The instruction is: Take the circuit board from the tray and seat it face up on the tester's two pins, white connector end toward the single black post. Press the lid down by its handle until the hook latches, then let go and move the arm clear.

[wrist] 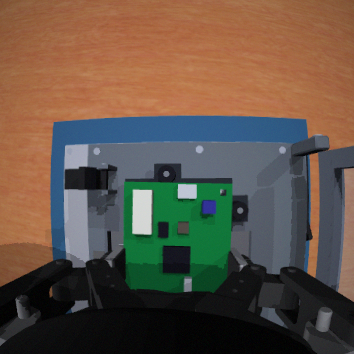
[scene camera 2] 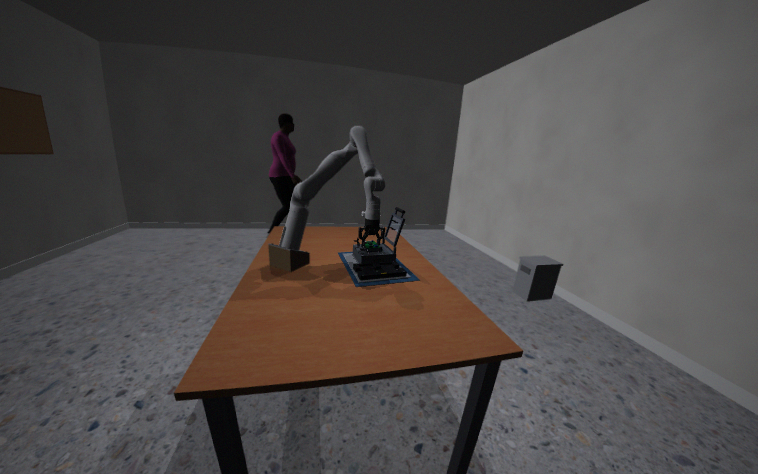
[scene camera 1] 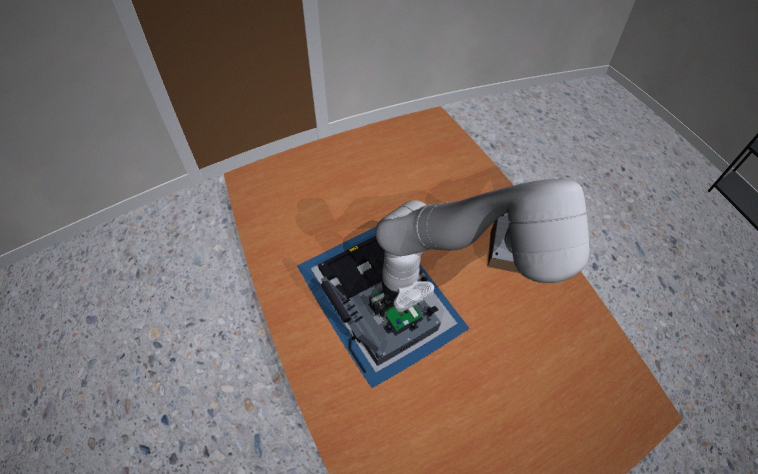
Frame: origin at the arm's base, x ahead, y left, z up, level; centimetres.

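Seen in the pictures: gripper, fingertip midpoint: (wrist: 176, 260) (scene camera 2: 370, 246); arm's base, link origin: (scene camera 2: 289, 248).
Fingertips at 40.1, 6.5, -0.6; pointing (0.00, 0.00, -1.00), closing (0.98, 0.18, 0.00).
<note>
Pixels of each thing's top centre, then the offset from my fingertips to it, as dx, dy, dz. "*": a spot on its surface instead. Level surfaces: height alone.
- green circuit board, top centre: (wrist: 175, 268) (scene camera 1: 397, 304) (scene camera 2: 371, 242) +0.0, +0.1, +2.0
- black hook, top centre: (wrist: 69, 177) (scene camera 1: 433, 307) -7.4, +4.5, +3.3
- black tray, surface spot: (scene camera 1: 345, 273) * +8.3, -16.4, -5.6
- blue-edged mat, surface height: dz -7.2
- wooden table, surface height: dz -7.4
The green circuit board (scene camera 1: 398, 319) (scene camera 2: 370, 244) (wrist: 167, 207) is level and face up over the grey tester (scene camera 2: 371, 257) (wrist: 240, 160). Its white connector (wrist: 142, 212) is at the left in the wrist view, on the side of the black hook (wrist: 80, 178). My gripper (scene camera 2: 371, 242) (wrist: 176, 260) is shut on the board's two side edges. One black post (wrist: 166, 173) is by the board's far edge, another black post (wrist: 240, 210) by its right edge. The board hides the pins; I cannot tell whether it touches them. The lid (scene camera 2: 394, 230) (wrist: 327, 215) stands open, its handle (scene camera 2: 399, 211) at the top.
The black tray (scene camera 1: 345, 273) (scene camera 2: 382, 274) lies beside the tester on a blue-edged mat (scene camera 1: 373, 381) (wrist: 180, 130). A black cable (scene camera 1: 354, 353) runs beside the tester. The arm's base stands on the wooden table (scene camera 1: 475, 363) (scene camera 2: 335, 335). A person (scene camera 2: 283, 156) is behind the table.
</note>
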